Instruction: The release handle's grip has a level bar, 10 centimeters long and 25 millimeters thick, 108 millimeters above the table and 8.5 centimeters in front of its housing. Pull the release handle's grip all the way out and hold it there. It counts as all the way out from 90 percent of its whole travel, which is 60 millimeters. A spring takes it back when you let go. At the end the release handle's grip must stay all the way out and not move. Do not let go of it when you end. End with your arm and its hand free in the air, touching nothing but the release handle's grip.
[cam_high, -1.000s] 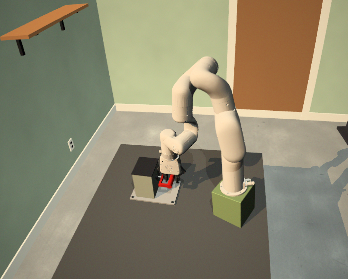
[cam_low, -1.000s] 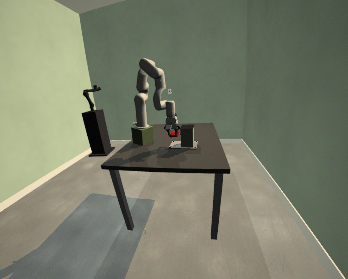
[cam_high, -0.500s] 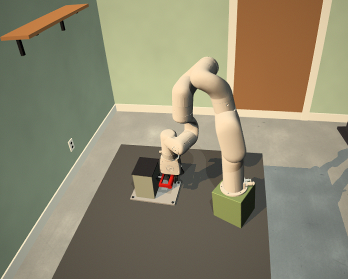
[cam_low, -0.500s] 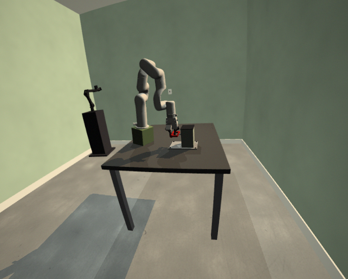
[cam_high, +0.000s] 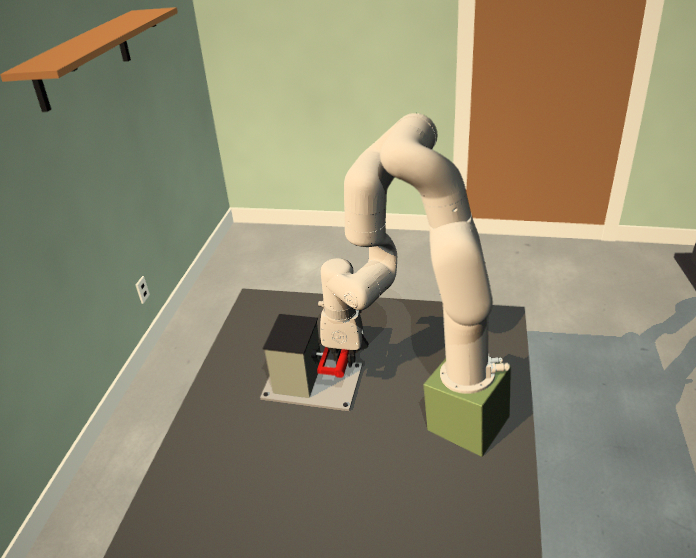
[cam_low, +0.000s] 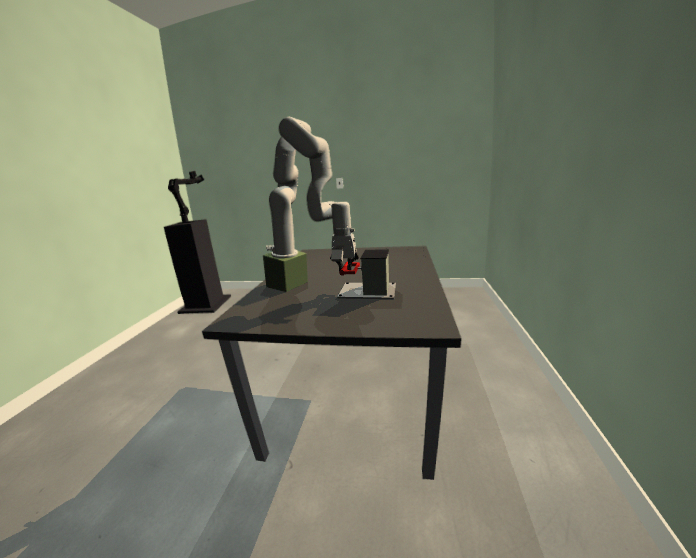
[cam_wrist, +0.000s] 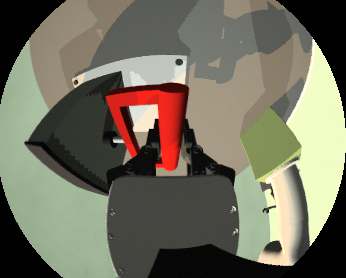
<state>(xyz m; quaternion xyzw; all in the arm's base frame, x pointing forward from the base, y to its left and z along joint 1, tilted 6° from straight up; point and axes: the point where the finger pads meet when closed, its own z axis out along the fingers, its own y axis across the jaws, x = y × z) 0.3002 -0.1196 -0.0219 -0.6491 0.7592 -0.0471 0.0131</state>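
Now: the grey baseplate 9 cm ahead of my hand, 2 cm to the right of it and 10 cm below it.
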